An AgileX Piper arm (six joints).
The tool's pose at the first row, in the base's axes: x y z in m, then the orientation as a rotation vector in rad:
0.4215, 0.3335, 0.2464, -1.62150, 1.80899, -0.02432
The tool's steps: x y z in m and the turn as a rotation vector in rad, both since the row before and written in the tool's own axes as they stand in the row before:
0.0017, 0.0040, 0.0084, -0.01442, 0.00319, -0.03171
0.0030, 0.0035, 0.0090, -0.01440, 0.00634, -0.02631
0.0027, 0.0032, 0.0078, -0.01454, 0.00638, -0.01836
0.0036, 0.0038, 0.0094, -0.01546, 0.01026, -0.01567
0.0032, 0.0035, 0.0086, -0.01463, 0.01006, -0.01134
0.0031, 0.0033, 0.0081, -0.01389, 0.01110, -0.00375
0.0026, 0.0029, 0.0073, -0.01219, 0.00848, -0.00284
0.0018, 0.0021, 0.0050, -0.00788, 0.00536, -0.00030
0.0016, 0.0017, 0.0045, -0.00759, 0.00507, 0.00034
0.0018, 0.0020, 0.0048, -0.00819, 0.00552, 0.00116
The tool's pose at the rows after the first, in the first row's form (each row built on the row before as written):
0.4223, 0.3364, 0.2374, -1.66107, 1.78965, -0.02826
0.4238, 0.3382, 0.2276, -1.69646, 1.77661, -0.03247
0.4249, 0.3396, 0.2189, -1.72481, 1.76999, -0.03312
0.4262, 0.3408, 0.2083, -1.75247, 1.76852, -0.03517
0.4272, 0.3418, 0.1986, -1.77567, 1.77025, -0.03596
0.4281, 0.3425, 0.1894, -1.79190, 1.77908, -0.03521
0.4288, 0.3432, 0.1812, -1.80541, 1.78632, -0.03322
0.4292, 0.3436, 0.1755, -1.81273, 1.79229, -0.03121
0.4296, 0.3440, 0.1705, -1.81919, 1.79854, -0.02893
0.4299, 0.3443, 0.1650, -1.82545, 1.80603, -0.02620

